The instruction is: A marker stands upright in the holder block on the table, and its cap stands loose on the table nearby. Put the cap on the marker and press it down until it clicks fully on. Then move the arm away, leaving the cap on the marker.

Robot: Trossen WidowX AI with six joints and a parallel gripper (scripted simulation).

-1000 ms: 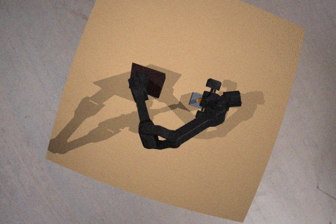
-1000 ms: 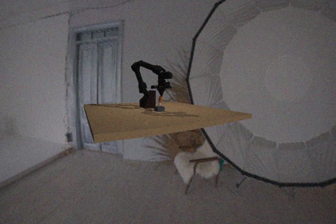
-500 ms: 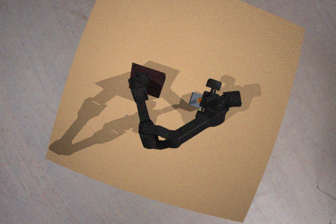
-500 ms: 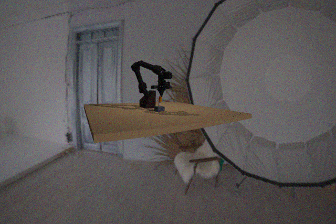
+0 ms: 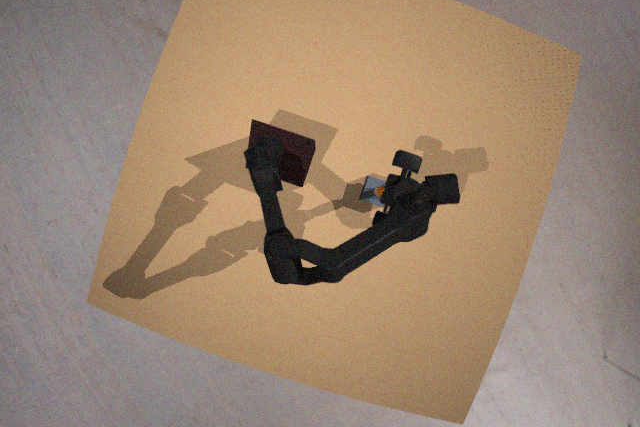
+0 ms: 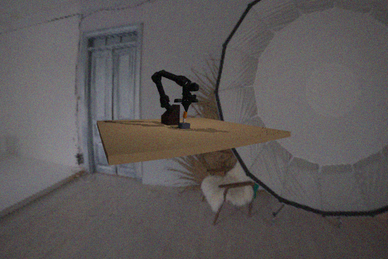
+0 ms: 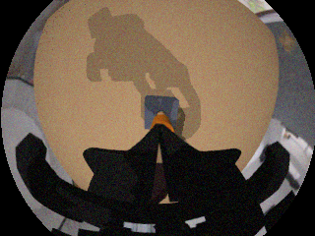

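My gripper tip is now 1 cm past the orange cap and 2 cm above it. From my gripper tip the other things lie so: grey holder block: 2 cm behind, 1 cm to the right, 11 cm below.
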